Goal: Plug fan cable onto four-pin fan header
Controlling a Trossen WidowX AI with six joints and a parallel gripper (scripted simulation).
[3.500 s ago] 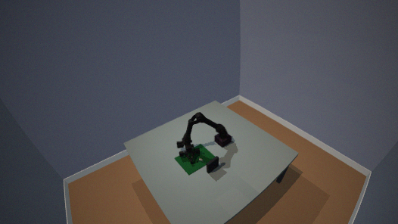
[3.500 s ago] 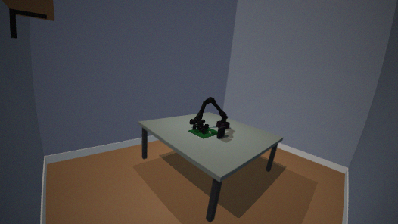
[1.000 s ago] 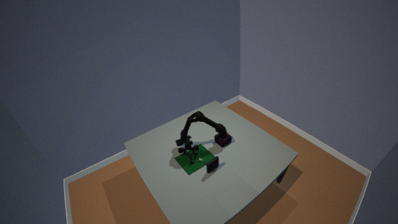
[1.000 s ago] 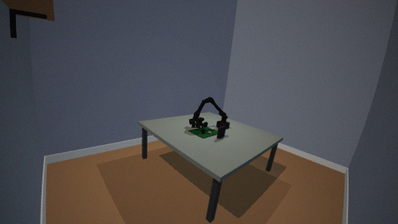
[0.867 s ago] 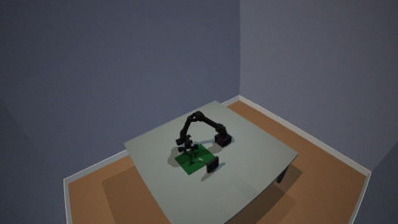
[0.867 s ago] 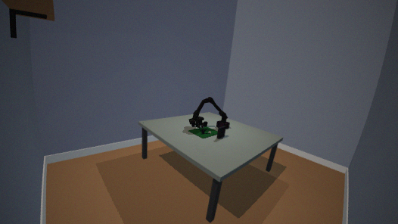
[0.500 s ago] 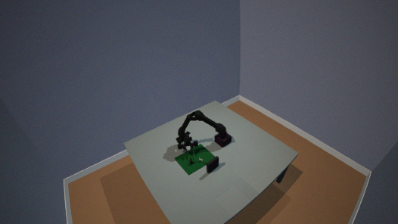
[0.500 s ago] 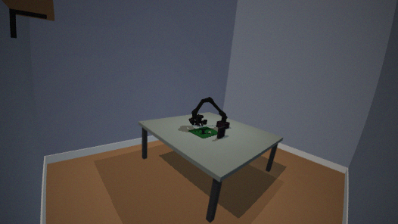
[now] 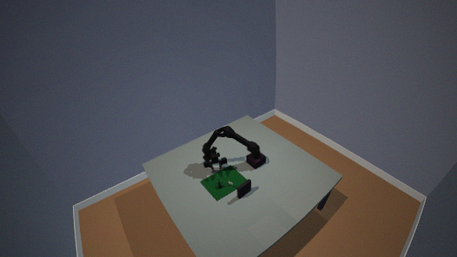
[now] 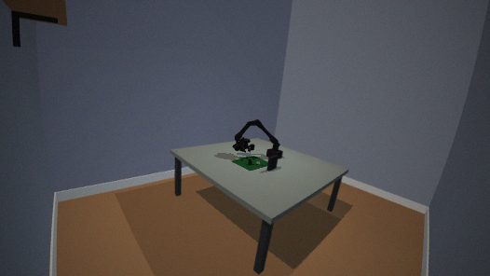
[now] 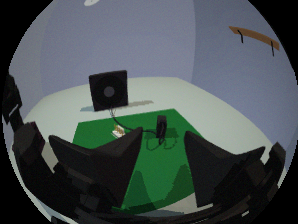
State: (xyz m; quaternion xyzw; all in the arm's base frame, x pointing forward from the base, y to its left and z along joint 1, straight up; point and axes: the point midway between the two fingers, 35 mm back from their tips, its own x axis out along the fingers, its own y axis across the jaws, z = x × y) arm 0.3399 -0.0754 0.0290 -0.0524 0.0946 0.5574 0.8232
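My gripper tip is now 40 mm short of the dark plug, 80 mm to the right of it and 70 mm above it. The rest, counted from my gripper tip: black square fan (70 mm behind, 240 mm to the left, 30 mm below); then green board (20 mm behind, 60 mm to the left, 110 mm below).
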